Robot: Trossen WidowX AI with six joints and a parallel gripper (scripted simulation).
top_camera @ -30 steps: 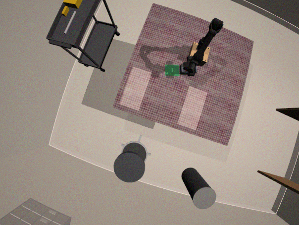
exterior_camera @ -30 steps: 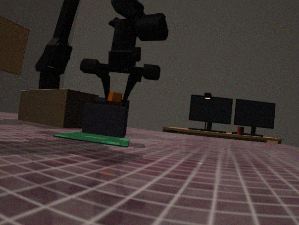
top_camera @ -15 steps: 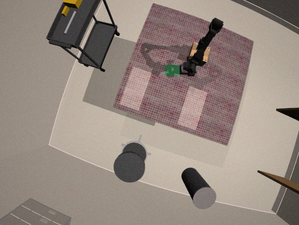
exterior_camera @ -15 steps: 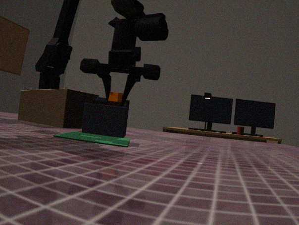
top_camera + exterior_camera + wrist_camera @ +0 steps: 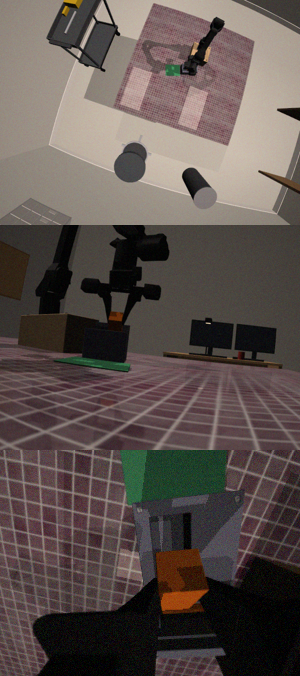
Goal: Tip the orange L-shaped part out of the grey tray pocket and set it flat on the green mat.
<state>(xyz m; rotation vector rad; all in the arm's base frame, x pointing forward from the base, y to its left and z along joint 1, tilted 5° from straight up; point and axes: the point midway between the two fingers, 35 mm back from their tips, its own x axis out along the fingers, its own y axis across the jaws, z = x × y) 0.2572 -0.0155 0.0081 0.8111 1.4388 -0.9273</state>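
The green mat lies 14 cm to the right of my gripper tip, 10 cm below it and 5 cm ahead of it. From my gripper tip the other things lie so: orange L-shaped part (3 cm below, 3 cm behind, 2 cm to the left).
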